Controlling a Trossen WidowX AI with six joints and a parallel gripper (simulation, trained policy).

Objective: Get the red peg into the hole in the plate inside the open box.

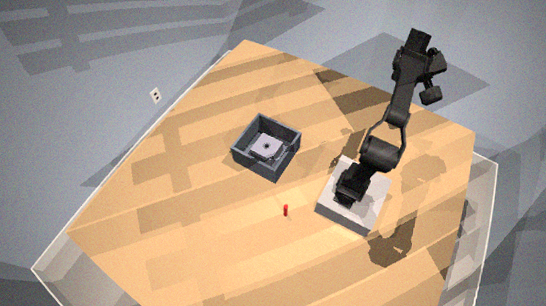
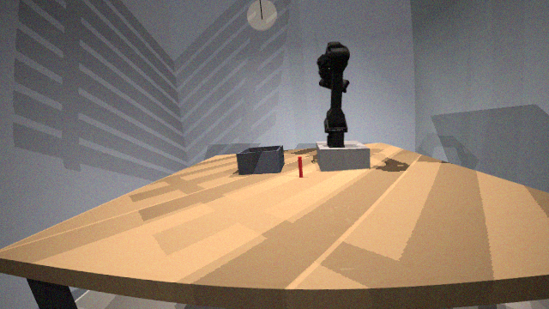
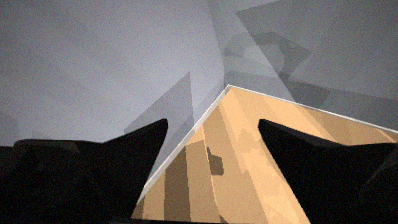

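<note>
The red peg is 240 mm ahead of my gripper tip, 510 mm to the left of it and 330 mm below it. Also, from my gripper tip: dark box (430 mm ahead, 340 mm to the left, 350 mm below); grey plate (430 mm ahead, 340 mm to the left, 330 mm below).
</note>
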